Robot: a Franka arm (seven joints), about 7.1 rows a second.
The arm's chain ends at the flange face. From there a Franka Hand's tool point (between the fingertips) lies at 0.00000 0.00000 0.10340 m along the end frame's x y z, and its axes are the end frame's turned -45 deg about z.
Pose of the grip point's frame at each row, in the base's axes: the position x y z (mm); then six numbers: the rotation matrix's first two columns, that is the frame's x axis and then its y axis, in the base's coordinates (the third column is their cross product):
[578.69 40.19 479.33 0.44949 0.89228 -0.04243 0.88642 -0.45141 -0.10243]
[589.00 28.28 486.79 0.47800 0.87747 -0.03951 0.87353 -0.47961 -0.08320]
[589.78 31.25 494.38 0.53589 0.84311 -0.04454 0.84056 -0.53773 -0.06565]
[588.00 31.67 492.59 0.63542 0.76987 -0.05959 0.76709 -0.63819 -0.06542]
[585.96 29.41 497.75 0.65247 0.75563 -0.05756 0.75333 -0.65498 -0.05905]
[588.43 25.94 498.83 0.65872 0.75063 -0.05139 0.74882 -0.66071 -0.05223]
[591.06 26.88 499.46 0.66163 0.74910 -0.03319 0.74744 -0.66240 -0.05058]
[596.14 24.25 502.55 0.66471 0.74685 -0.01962 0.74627 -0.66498 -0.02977]
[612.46 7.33 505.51 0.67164 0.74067 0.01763 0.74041 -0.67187 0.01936]
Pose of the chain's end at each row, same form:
[590.12 39.32 582.09 0.94463 0.31174 -0.10243 0.30896 -0.95013 -0.04243]
[598.51 27.74 589.75 0.95568 0.28133 -0.08677 0.27968 -0.95960 -0.03089]
[597.98 31.48 597.45 0.97330 0.21594 -0.07792 0.21543 -0.97640 -0.01493]
[597.14 32.10 595.58 0.99172 0.09311 -0.08840 0.09310 -0.99565 -0.00412]
[594.47 29.91 600.80 0.99405 0.07117 -0.08246 0.07132 -0.99745 -0.00105]
[595.99 26.36 601.95 0.99528 0.06358 -0.07327 0.06371 -0.99797 -0.00059]
[597.25 25.98 602.67 0.99636 0.06131 -0.05923 0.06068 -0.99808 -0.01230]
[599.79 23.72 605.88 0.99771 0.05789 -0.03492 0.05767 -0.99831 -0.00718]
[609.75 7.32 608.87 0.99847 0.04865 0.02616 0.04863 -0.99882 0.00122]

